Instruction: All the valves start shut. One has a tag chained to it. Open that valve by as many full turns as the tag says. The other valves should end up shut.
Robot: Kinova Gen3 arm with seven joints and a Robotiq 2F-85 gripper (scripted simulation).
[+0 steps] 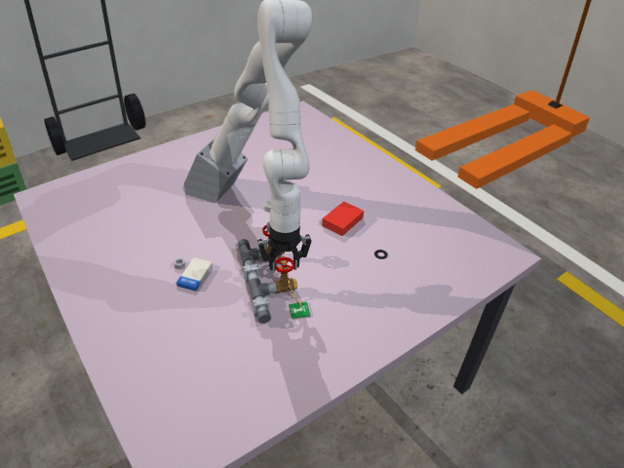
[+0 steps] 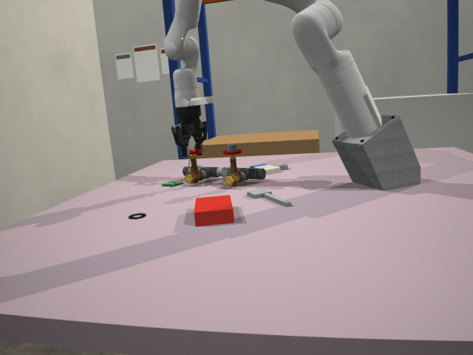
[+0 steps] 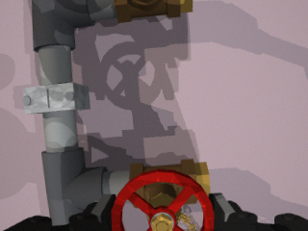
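Now: hand 80 mm short of the green tag, 20 mm to the right of it and 100 mm above it. Round my hand: grey nut (200 mm behind, 260 mm to the right, 100 mm below); grey hammer-shaped tool (290 mm behind, 120 mm to the left, 100 mm below); blue box (150 mm behind, 220 mm to the right, 100 mm below).
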